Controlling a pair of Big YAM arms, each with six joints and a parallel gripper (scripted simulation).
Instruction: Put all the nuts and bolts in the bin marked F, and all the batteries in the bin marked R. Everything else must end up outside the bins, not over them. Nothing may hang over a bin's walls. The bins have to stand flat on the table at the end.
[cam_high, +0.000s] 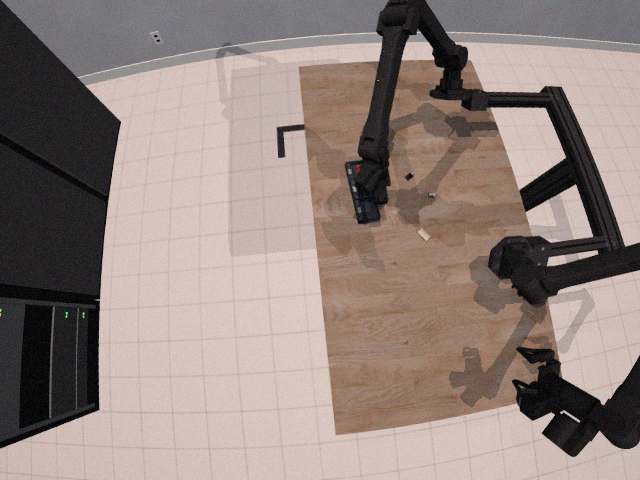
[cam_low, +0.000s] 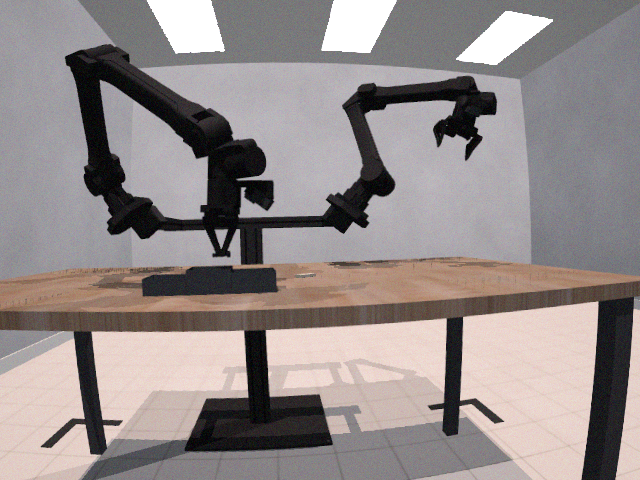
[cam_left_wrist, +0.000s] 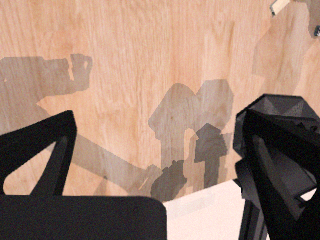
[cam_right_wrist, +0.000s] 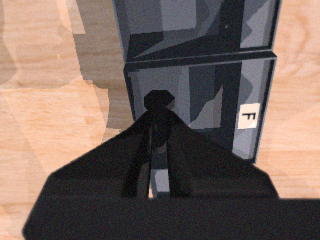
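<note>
Now: the black three-compartment bin row 2 cm ahead of my right hand, 2 cm to the right of it and 5 cm below it. Round my right hand: beige block: 18 cm behind, 19 cm to the left, 7 cm below; then black bolt: 1 cm to the left; then red battery: 2 cm ahead, 10 cm to the right, 6 cm below.
</note>
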